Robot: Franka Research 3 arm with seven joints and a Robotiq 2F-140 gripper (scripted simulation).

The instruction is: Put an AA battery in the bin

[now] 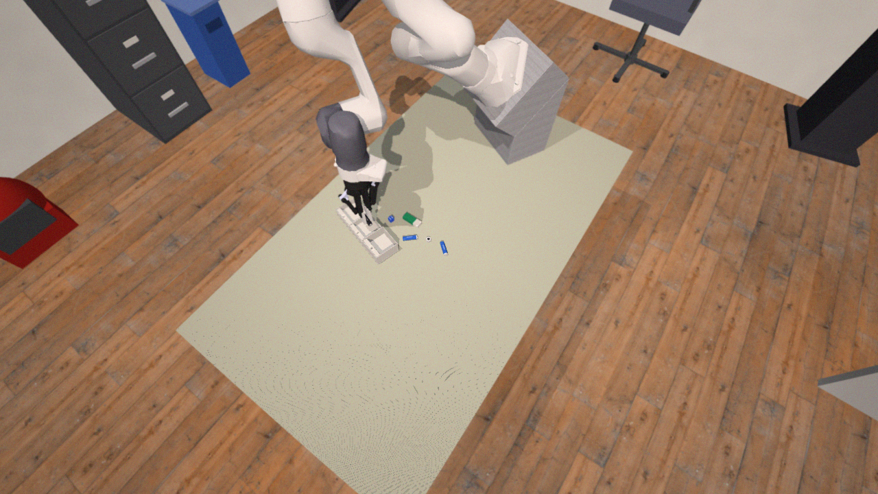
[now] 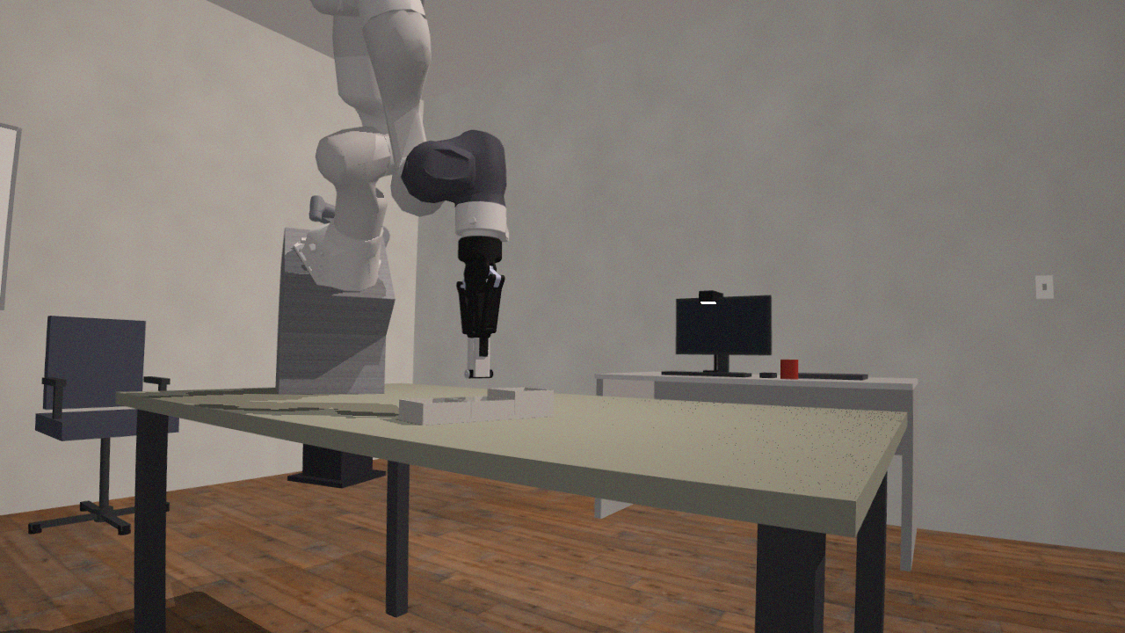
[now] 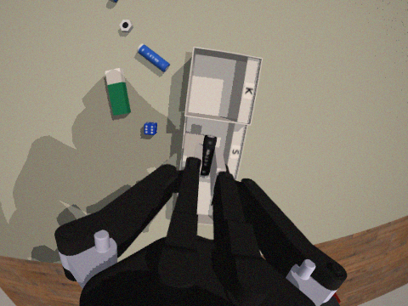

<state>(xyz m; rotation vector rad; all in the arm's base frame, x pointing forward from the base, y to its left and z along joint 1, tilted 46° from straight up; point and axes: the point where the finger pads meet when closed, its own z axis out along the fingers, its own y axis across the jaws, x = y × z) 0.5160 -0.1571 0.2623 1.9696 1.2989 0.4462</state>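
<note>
Right now the bin tray is 8 cm below my hand, 1 cm to the right of it and 1 cm ahead of it. Round my hand: black AA battery 3 cm below; white ring 20 cm to the left, 10 cm below, 4 cm behind; blue die 9 cm below, 7 cm behind, 5 cm to the left.
</note>
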